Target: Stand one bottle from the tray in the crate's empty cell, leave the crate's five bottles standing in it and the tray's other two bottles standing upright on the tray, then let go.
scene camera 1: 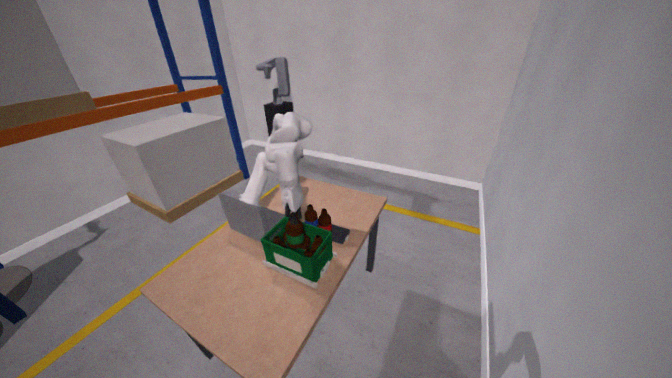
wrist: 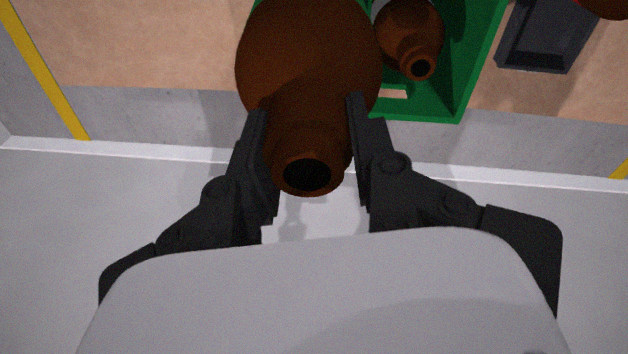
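Pixels of known places: gripper, between the fingertips: (scene camera 1: 296,221) (wrist: 312,127); arm's base, origin of its link: (scene camera 1: 249,203).
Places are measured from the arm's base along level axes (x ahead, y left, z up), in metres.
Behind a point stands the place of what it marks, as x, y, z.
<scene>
My gripper (scene camera 1: 293,212) {0.466, -0.127, 0.148} (wrist: 312,127) {0.466, -0.127, 0.148} is shut on the neck of a brown bottle with a green label (scene camera 1: 295,229) {0.481, -0.154, 0.132} (wrist: 307,55) {0.434, -0.131, 0.144}. The bottle is about upright over the green crate (scene camera 1: 322,261) {0.555, -0.088, -0.087} (wrist: 427,112) {0.544, -0.020, 0.008}, its label showing above the rim in the scene view. Its lower end is hidden, so I cannot tell which cell it is over or whether it touches anything. A brown crate bottle (scene camera 1: 316,243) {0.505, -0.056, -0.024} (wrist: 410,32) {0.486, -0.047, -0.035} stands beside it; the others are partly hidden. A blue-labelled bottle (scene camera 1: 311,215) {0.344, 0.129, -0.048} and a red-labelled bottle (scene camera 1: 325,220) {0.435, 0.133, -0.051} stand upright on the dark tray (scene camera 1: 341,234) {0.510, 0.175, -0.156} (wrist: 535,60) {0.541, 0.173, -0.155}.
The crate stands on a pale base (scene camera 1: 316,285) {0.578, -0.180, -0.139} on the wooden table (scene camera 1: 235,300) {0.303, -0.408, -0.161}. A grey upright panel (scene camera 1: 245,220) {0.065, -0.098, -0.031} stands left of the crate, close to the arm. A storage rack (scene camera 1: 227,115) with a large box (scene camera 1: 185,160) is at the left.
</scene>
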